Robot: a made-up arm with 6 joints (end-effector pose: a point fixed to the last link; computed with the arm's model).
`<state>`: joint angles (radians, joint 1 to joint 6).
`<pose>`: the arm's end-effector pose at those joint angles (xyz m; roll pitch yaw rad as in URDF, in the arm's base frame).
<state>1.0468 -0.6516 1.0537 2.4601 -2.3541 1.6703</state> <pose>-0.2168 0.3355 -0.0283 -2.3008 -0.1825 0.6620</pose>
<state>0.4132 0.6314 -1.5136 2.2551 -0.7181 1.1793</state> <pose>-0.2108 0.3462 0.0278 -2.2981 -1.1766 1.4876</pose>
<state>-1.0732 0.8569 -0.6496 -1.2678 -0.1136 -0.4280</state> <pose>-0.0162 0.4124 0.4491 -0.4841 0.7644 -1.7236</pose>
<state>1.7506 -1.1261 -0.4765 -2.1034 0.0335 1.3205</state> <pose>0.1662 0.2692 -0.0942 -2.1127 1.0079 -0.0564</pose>
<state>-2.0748 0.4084 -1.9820 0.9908 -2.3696 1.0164</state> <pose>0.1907 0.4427 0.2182 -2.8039 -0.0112 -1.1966</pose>
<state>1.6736 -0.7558 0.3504 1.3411 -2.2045 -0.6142</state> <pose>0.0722 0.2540 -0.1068 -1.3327 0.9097 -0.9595</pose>
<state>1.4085 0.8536 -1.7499 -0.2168 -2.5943 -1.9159</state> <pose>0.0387 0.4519 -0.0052 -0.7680 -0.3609 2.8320</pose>
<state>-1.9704 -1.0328 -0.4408 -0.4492 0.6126 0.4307</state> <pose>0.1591 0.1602 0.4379 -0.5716 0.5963 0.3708</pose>
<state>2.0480 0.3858 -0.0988 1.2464 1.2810 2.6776</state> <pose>0.1668 0.3644 -0.2843 1.9384 -0.9917 0.1100</pose>
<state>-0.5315 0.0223 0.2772 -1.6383 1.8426 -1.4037</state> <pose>-0.1018 0.3862 0.3844 -1.6203 0.8586 0.0816</pose>
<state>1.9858 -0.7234 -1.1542 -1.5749 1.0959 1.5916</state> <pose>0.2084 0.2538 0.0139 -1.4887 0.3044 -0.5224</pose>
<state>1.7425 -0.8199 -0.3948 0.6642 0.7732 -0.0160</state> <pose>0.0591 0.1686 -0.1884 -2.7596 -0.1711 1.8715</pose>
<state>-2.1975 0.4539 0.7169 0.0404 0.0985 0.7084</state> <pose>0.4036 0.2343 0.2347 -2.5828 0.1365 -2.9436</pose>
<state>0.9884 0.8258 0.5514 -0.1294 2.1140 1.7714</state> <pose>-0.2569 0.4006 -0.0649 2.8525 0.5684 -0.5532</pose>
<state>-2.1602 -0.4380 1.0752 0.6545 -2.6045 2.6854</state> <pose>0.3252 0.4016 0.2387 0.2434 0.5002 3.1046</pose>
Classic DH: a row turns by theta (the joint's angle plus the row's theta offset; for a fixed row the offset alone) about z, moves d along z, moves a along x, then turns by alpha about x. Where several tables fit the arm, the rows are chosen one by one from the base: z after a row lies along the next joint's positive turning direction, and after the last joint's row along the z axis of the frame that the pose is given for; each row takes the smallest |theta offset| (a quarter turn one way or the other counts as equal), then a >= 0, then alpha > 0; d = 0 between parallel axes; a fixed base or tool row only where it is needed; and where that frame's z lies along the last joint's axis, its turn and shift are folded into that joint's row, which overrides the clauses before.
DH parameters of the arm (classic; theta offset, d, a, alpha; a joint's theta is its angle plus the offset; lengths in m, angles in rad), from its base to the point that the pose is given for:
base (fixed): 0 0.0868 0.0585 1.5708
joint 1: 1.5708 -0.2462 0.1161 1.5708
joint 2: 0.1705 -0.1981 -0.0731 1.3117
joint 3: -1.5058 0.0633 0.0993 -1.5315
joint 4: 0.2461 -0.0082 0.0144 -1.4222
joint 5: 0.0737 -0.0015 0.0028 -1.5708
joint 6: -1.1096 0 0.093 3.1416
tool (fixed): 2.032 0.0264 0 0

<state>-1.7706 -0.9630 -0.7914 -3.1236 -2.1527 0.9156</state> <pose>0.0841 0.2222 0.4232 -1.0289 0.4081 2.7652</pose>
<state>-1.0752 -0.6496 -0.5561 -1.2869 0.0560 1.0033</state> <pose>-0.1715 0.3462 0.2999 -0.3541 -0.8802 -1.6508</pose>
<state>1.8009 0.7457 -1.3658 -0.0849 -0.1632 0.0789</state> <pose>0.1290 0.4121 -0.1797 2.8793 -0.2137 -2.2539</pose>
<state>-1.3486 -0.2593 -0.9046 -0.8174 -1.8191 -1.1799</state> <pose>-0.0927 0.2358 0.3074 2.2825 0.9998 1.4125</pose>
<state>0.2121 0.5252 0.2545 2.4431 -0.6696 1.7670</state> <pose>-0.2135 0.2412 0.1395 0.1362 -0.6154 0.5842</pose>
